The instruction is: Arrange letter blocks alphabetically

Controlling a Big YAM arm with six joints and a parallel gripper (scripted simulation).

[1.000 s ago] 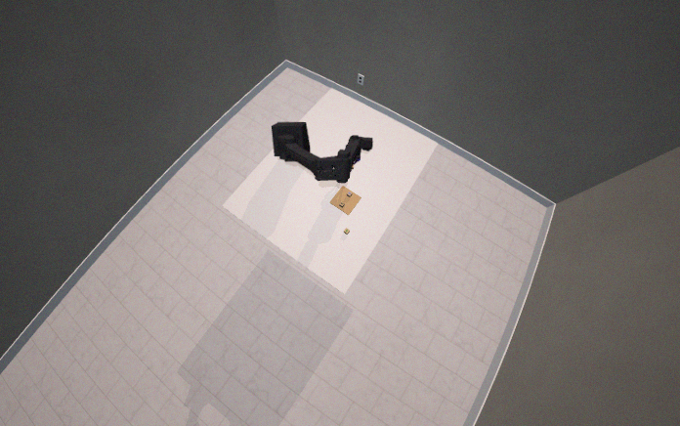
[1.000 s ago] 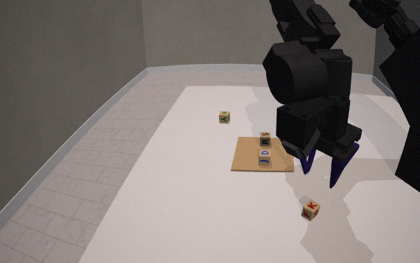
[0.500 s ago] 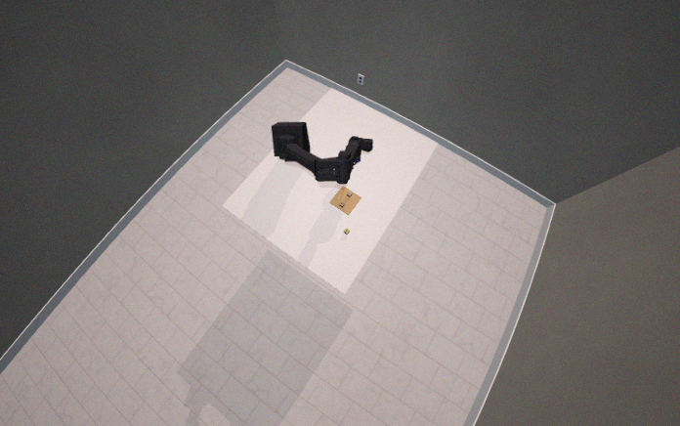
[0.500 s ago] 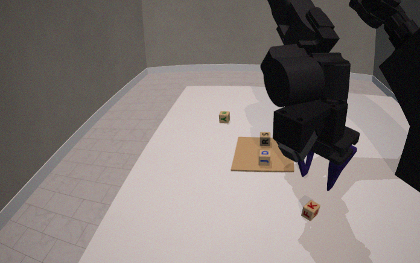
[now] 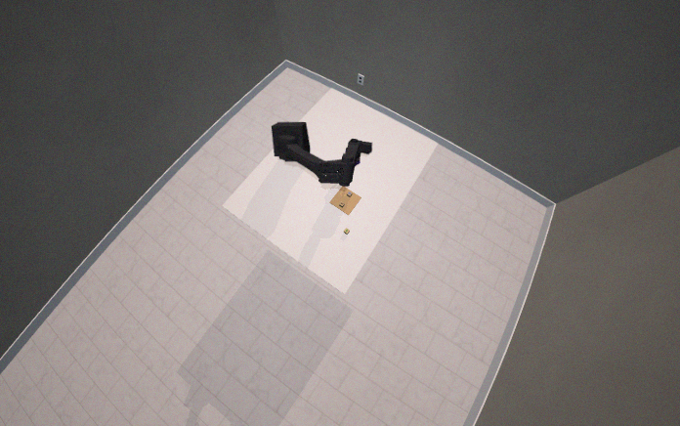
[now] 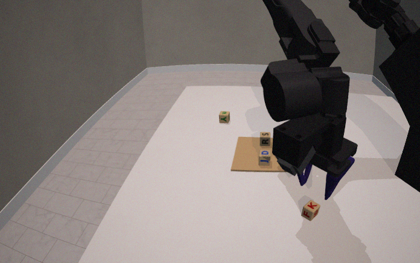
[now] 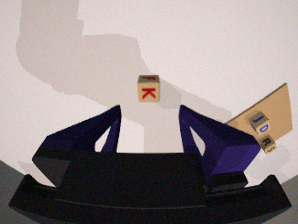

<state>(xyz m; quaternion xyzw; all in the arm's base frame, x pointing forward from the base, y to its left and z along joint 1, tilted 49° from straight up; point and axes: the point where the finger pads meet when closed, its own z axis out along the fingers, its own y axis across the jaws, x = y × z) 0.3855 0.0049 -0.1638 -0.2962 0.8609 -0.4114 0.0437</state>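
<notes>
Now: the mat 230 mm to the right of my hand, 70 mm below it and 30 mm ahead of it. From my hand the other things lie so: letter block: 260 mm to the right, 50 mm below, 20 mm ahead.
</notes>
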